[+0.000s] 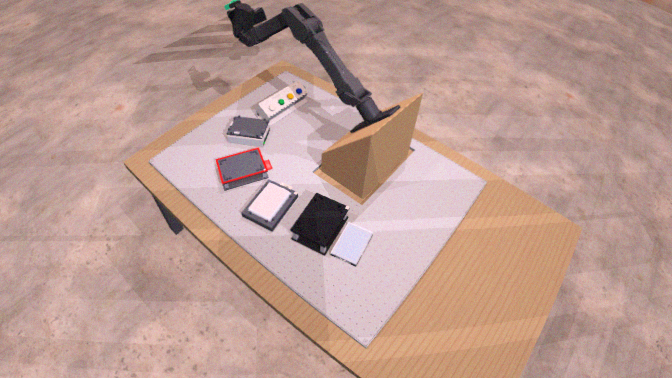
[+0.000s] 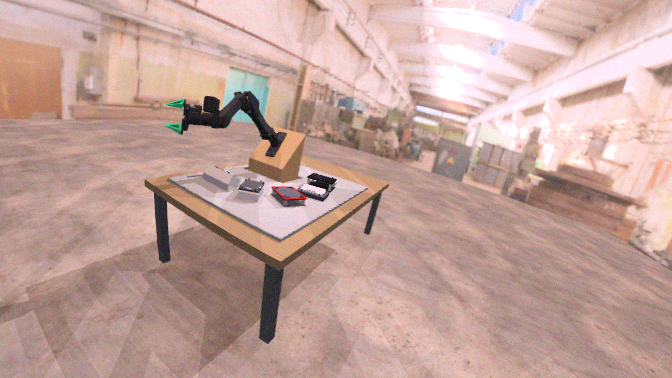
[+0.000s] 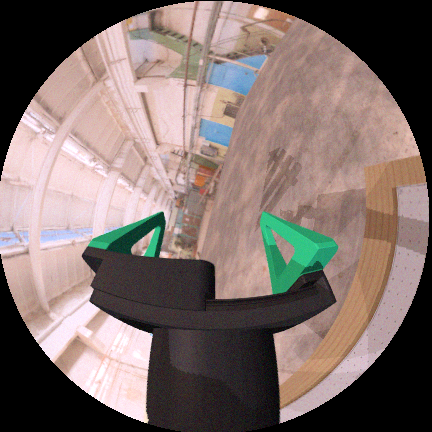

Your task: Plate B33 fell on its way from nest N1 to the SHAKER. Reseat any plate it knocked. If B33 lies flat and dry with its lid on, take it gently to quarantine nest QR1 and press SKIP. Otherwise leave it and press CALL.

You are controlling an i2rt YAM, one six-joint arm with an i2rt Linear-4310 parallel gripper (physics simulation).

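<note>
My gripper is open and empty, high beyond the table's edge. A pale, flat plate lies on the mat beside a black two-layer unit. A white plate sits in a dark nest; I cannot tell if it is fully seated. A red-rimmed nest with a tab stands next to it. Beyond is a light grey box with a dark top. Labels, lids and any wetness are too small to tell.
A white button box with white, green, yellow and blue buttons stands at the mat's far end. The arm's wooden wedge base stands beside the row of units. The grey perforated mat lies on the wooden table.
</note>
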